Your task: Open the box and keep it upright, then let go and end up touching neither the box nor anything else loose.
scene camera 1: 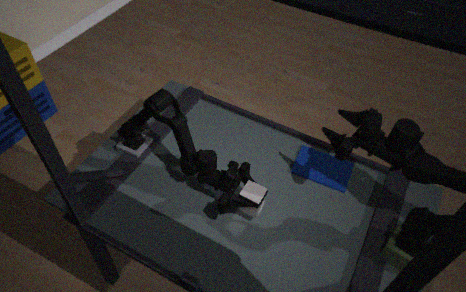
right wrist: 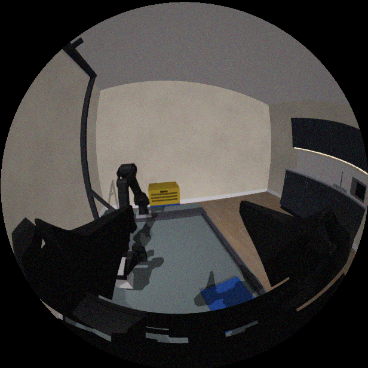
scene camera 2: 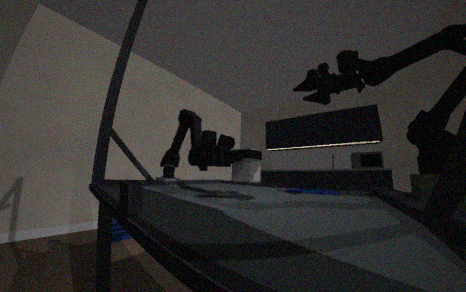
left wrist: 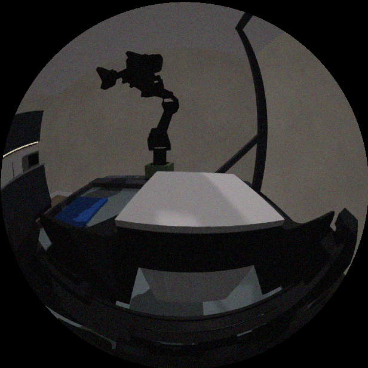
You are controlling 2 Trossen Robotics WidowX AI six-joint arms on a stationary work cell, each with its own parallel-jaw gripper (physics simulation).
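Where they show: left gripper, between the fingertips: (scene camera 1: 258,197) (scene camera 2: 251,157); right gripper, between the fingertips: (scene camera 1: 330,119) (scene camera 2: 298,94); left arm's base, origin of its link: (scene camera 1: 134,142) (scene camera 2: 168,177); right arm's base, origin of its link: (scene camera 1: 408,244).
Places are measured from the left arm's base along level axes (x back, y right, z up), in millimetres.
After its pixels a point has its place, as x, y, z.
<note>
The white box (scene camera 1: 258,209) @(-562, 83, 57) (scene camera 2: 246,171) @(-550, 96, 51) (left wrist: 190,286) (right wrist: 125,284) stands upright near the middle of the table (scene camera 1: 300,250) @(-730, 103, -34). Its lid (scene camera 1: 253,191) @(-531, 65, 117) (left wrist: 200,202) has a pale top and a dark band below it, and lies level over the body. I cannot tell whether the lid is raised off the body. My left gripper (scene camera 1: 252,194) @(-550, 66, 94) (scene camera 2: 248,154) @(-550, 66, 94) (left wrist: 195,206) is shut on the lid, its fingers on opposite sides of the dark band. My right gripper (scene camera 1: 332,120) @(-672, -109, 358) (scene camera 2: 300,94) @(-672, -109, 358) (right wrist: 187,209) is open and empty, high in the air to the right of the box.
A flat blue object (scene camera 1: 325,167) @(-699, -261, -26) (left wrist: 82,210) (right wrist: 227,294) lies on the table to the right of the box in scene camera 1, near the far edge. Dark frame posts (scene camera 1: 50,150) @(-56, 342, 338) (scene camera 2: 112,100) @(-56, 343, 313) rise at the left. A yellow and blue crate (scene camera 1: 30,95) (right wrist: 164,194) stands beyond the table.
</note>
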